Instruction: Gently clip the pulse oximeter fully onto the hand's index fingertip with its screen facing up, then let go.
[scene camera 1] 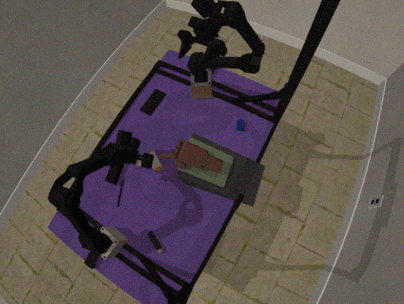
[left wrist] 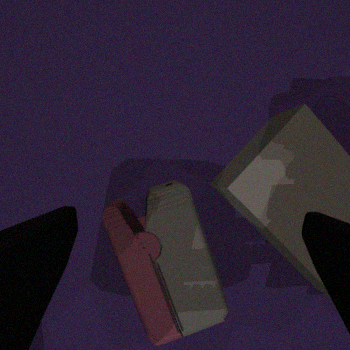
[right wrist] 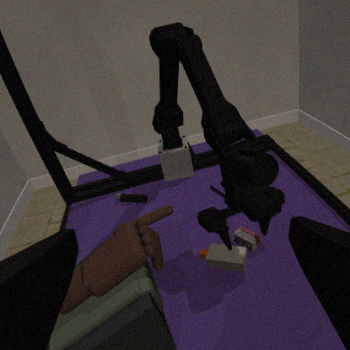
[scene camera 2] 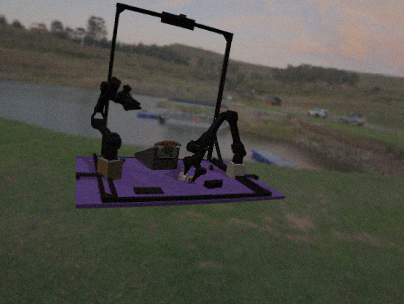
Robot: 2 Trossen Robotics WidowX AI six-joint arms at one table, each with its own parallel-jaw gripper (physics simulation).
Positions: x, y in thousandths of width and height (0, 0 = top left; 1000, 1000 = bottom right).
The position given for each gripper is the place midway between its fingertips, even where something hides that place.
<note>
The right gripper (scene camera 1: 467, 202) is open, with nothing in its grasp. Further things: the left gripper (left wrist: 550, 633), a pulse oximeter (left wrist: 470, 736) and a dark grey plate (right wrist: 407, 904).
The left gripper shows as well in the right wrist view (right wrist: 707, 690). The right gripper also shows in the right wrist view (right wrist: 527, 670).
</note>
